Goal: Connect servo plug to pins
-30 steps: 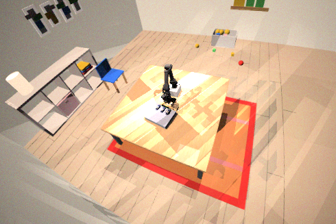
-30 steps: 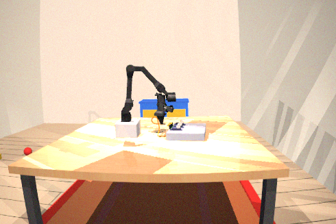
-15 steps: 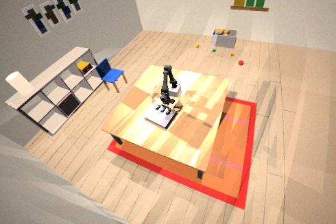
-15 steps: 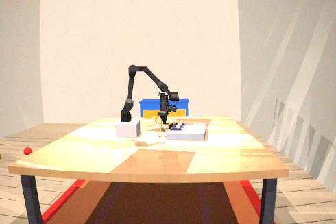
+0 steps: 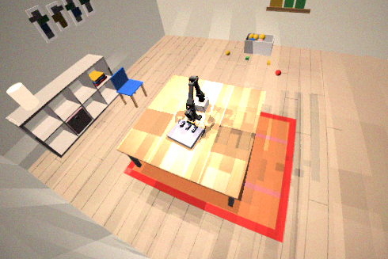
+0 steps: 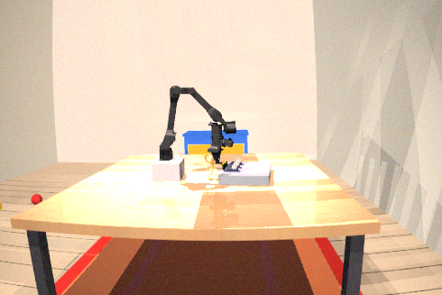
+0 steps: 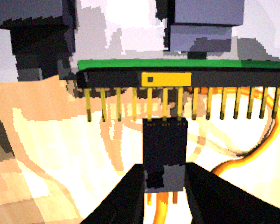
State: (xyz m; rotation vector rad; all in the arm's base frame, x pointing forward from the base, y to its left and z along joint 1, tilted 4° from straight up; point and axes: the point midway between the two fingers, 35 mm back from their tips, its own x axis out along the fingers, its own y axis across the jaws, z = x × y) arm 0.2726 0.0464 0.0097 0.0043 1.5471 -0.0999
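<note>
The yellow band is 4 cm ahead of my gripper tip. Also, from my gripper tip: servo motor: 9 cm ahead, 3 cm to the right, 2 cm below; printed holder: 20 cm ahead, 5 cm below, 3 cm to the right.
</note>
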